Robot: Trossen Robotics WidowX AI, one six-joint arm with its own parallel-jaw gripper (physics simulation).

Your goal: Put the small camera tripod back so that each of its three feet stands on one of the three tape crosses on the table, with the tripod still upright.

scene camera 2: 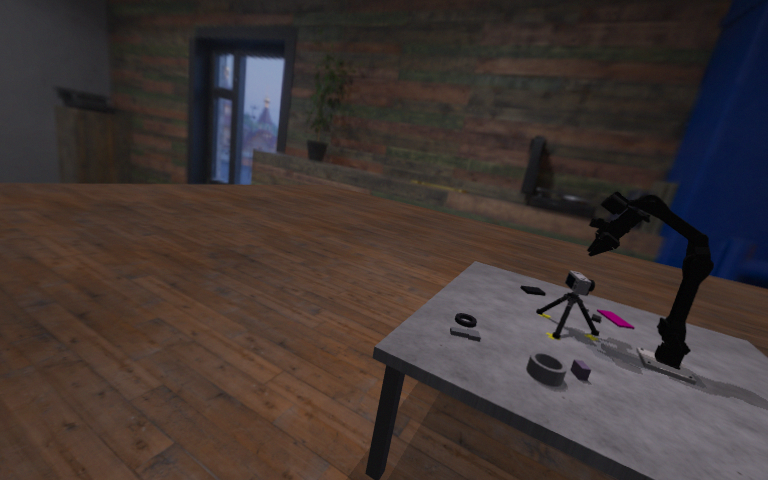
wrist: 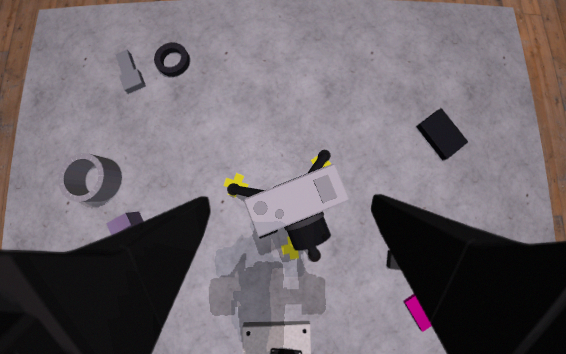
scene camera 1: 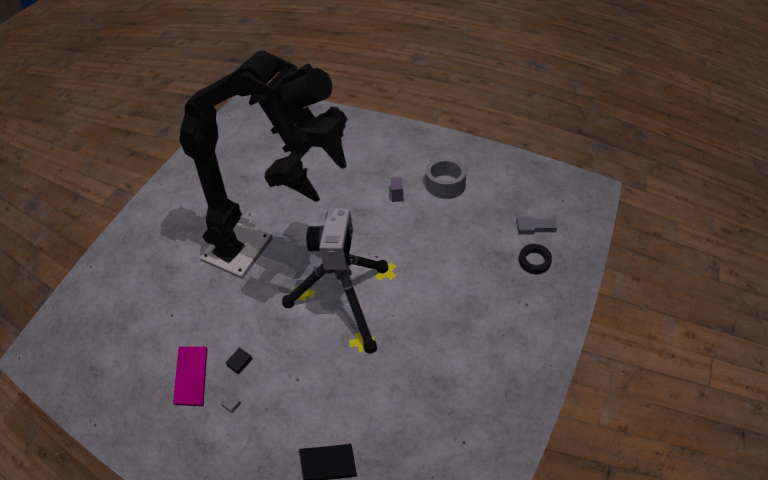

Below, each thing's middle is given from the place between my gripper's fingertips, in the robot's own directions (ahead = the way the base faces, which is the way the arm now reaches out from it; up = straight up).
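There's the grey flat piece (wrist: 131, 78), and my hand is well short of it, a long way above it and far to the right of it.
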